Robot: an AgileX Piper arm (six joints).
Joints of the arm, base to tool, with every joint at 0 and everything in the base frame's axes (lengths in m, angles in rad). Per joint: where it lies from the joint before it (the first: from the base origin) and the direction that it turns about. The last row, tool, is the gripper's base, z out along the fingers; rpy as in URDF.
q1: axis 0 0 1 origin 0 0 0.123
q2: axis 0 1 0 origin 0 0 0
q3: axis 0 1 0 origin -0.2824 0 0.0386
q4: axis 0.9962 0 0.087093 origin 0.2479 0 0.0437
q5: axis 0 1 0 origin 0 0 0
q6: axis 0.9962 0 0.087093 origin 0.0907 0 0.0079
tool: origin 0 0 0 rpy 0 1.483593 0
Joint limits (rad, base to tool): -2.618..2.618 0..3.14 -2.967..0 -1.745..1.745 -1.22..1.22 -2.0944..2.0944
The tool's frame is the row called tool.
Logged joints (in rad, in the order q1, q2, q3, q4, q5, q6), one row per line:
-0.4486, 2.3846, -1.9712, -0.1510, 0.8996, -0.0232
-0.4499, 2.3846, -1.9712, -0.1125, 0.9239, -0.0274
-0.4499, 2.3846, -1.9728, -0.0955, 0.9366, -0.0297
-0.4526, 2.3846, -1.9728, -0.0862, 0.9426, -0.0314
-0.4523, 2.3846, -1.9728, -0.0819, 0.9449, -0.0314
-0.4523, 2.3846, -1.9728, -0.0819, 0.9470, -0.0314
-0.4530, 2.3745, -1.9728, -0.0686, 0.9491, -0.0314
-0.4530, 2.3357, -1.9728, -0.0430, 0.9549, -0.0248
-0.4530, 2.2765, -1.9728, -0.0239, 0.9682, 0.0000
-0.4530, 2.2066, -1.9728, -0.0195, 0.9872, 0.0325
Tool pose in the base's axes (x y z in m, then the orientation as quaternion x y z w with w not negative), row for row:
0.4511, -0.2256, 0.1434, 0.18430, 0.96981, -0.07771, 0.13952
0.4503, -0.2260, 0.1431, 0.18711, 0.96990, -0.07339, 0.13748
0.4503, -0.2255, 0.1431, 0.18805, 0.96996, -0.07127, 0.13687
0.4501, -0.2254, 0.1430, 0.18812, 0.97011, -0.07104, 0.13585
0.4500, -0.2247, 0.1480, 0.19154, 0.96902, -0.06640, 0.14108
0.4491, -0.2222, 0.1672, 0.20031, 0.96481, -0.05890, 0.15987
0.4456, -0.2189, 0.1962, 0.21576, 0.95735, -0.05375, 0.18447
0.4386, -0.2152, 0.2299, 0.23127, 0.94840, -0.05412, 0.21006
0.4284, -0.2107, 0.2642, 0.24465, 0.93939, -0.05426, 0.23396
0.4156, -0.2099, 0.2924, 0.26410, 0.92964, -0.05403, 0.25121
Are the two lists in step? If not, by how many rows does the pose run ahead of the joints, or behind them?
The pose runs 2 rows ahead of the joints: the pose in row i belongs to the joints in row i + 2.
